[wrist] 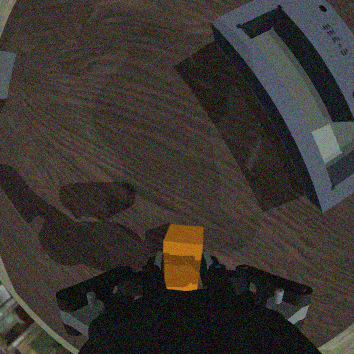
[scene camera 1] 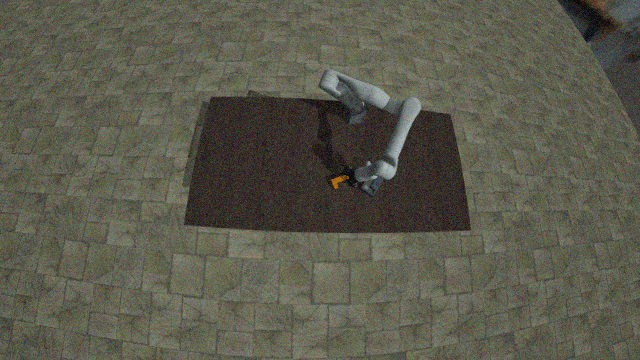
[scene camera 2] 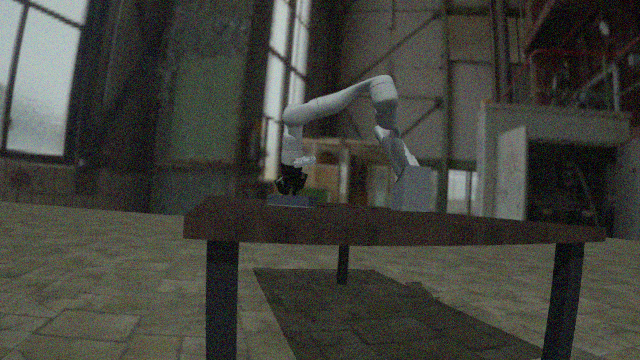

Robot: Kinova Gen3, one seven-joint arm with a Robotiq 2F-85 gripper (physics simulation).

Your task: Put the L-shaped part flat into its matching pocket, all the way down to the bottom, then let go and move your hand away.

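Places are measured from the arm's base along level axes (x ahead, y left, z up), in metres.
Pixels of known places: gripper, between the fingertips: (wrist: 181,260) (scene camera 1: 342,178); arm's base, origin of its link: (scene camera 1: 357,105) (scene camera 2: 410,177).
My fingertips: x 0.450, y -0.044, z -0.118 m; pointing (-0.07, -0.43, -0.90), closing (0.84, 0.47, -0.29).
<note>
For each thing: its middle in the pictures, then the offset to it from my fingertips. Level surfaces: height alone.
- orange L-shaped part, middle of its body: (wrist: 196,282) (scene camera 1: 340,181) 0.009 m right, 0.025 m ahead, 0.006 m up
- blue-grey block, middle of its body: (wrist: 320,86) (scene camera 2: 292,201) (scene camera 1: 371,183) 0.183 m left, 0.011 m ahead, 0.007 m up
- dark brown table, height of its surface: 0.013 m down
The orange L-shaped part (scene camera 1: 340,179) (wrist: 183,247) is outside the pocket, left of the blue-grey block in scene camera 1. My gripper (scene camera 1: 351,178) (scene camera 2: 291,192) (wrist: 181,260) is low over the table, with its fingers against both sides of one arm of the part; it is shut on the part. The rest of the part is hidden below the hand in the wrist view. The blue-grey block (scene camera 1: 373,187) (scene camera 2: 291,201) (wrist: 300,125) with the recessed pocket lies at the upper right in the wrist view, apart from the part. Whether the part touches the table is unclear.
The dark brown table (scene camera 1: 250,165) (scene camera 2: 400,227) carries the block and the arm's base (scene camera 1: 356,118) (scene camera 2: 415,187), which stands near the back edge in scene camera 1. The arm partly covers the block there. The block's raised walls surround the pocket.
</note>
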